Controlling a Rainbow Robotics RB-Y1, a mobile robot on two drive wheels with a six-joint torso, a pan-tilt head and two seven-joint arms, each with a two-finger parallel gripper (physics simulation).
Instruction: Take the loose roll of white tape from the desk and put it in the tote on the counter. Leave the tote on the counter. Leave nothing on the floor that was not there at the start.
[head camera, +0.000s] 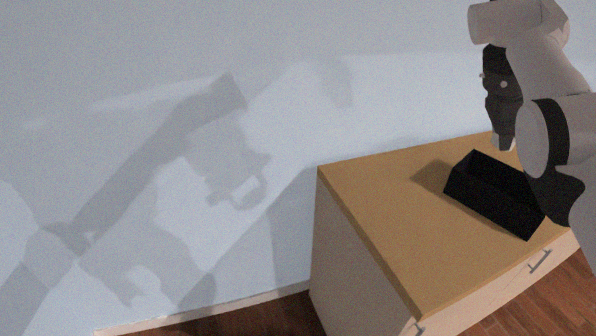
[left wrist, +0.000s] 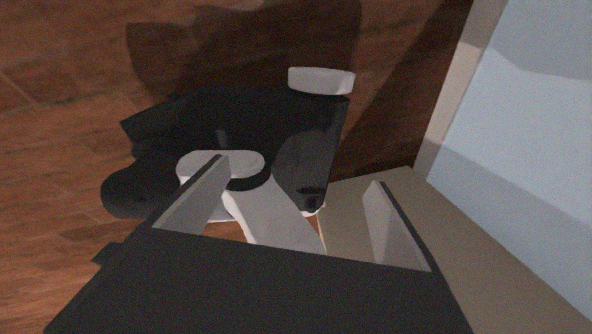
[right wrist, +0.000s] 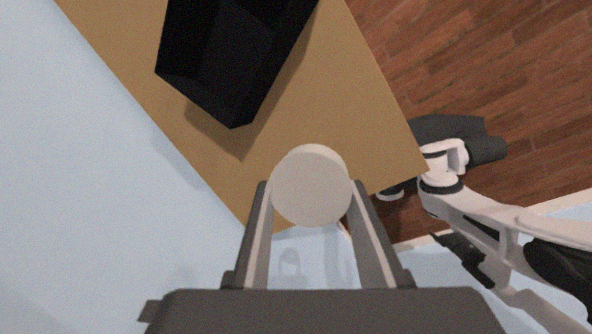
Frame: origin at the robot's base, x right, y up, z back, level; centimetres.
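Seen in the pictures: left gripper, fingertip midpoint: (left wrist: 299, 177) (right wrist: 440, 229); right gripper, fingertip midpoint: (head camera: 500, 140) (right wrist: 309, 189).
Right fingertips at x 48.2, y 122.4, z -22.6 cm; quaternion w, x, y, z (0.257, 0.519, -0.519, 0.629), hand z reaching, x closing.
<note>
Pixels of each thing's top centre, then the offset from my right fingertips to it. "*": a spot on its surface instead. Level surfaces: height alone.
- white tape roll, top centre: (right wrist: 306, 195) (head camera: 505, 134) dy +1.7, dx +0.5, dz +0.3 cm
- black open tote, top centre: (right wrist: 216, 26) (head camera: 505, 178) dy -21.3, dx +23.5, dz -12.5 cm
- wooden counter, surface height: dy -31.3 cm
- counter's side panel, surface spot: (left wrist: 450, 250) * dy -78.1, dx -29.3, dz -22.9 cm
- wooden floor, surface height: dy -122.3 cm
The white tape roll (right wrist: 311, 186) is a pale disc between the fingertips in the right wrist view; it cannot be made out in the head view. My right gripper (right wrist: 309, 189) (head camera: 503, 142) is shut on it. It is above the counter, beyond the tote's far side in the head view; in the right wrist view the roll appears below the tote, apart from it. The black open tote (head camera: 492, 204) (right wrist: 230, 65) sits on the wooden counter (head camera: 380, 210) (right wrist: 345, 110). My left gripper (left wrist: 299, 177) is open and empty, low beside the counter's side panel (left wrist: 450, 250). The desk does not show.
A pale blue wall (head camera: 150, 40) (right wrist: 60, 150) runs behind the counter. The robot's dark base (left wrist: 240, 120) (right wrist: 450, 129) stands on the wooden floor (left wrist: 60, 100) (right wrist: 525, 75) by the counter's end. The left arm (right wrist: 480, 205) is near the counter's corner. Drawer handles (head camera: 540, 261) stick out from the front.
</note>
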